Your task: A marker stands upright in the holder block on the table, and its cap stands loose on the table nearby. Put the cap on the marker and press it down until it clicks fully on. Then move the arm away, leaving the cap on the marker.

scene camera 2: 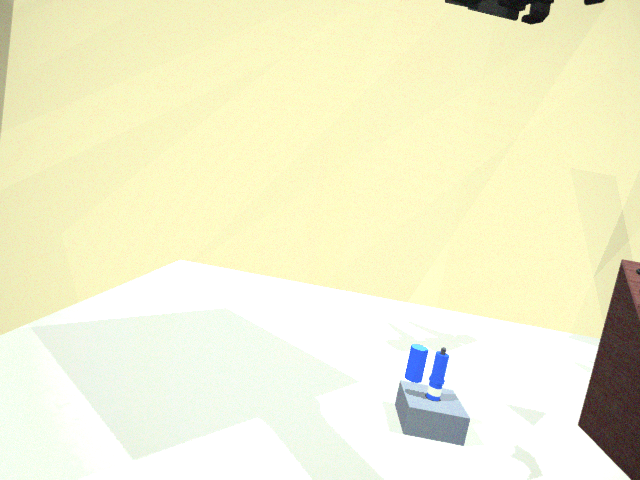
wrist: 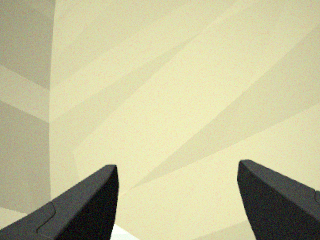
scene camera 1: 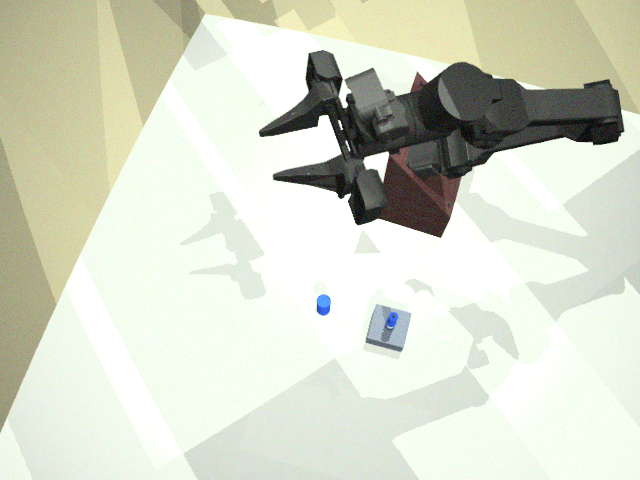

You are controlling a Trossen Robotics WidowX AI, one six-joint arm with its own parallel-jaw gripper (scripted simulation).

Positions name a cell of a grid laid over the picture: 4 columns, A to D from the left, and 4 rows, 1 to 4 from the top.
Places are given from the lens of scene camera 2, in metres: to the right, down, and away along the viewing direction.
grey holder block (scene camera 2: C4): 0.11, 0.21, 0.50
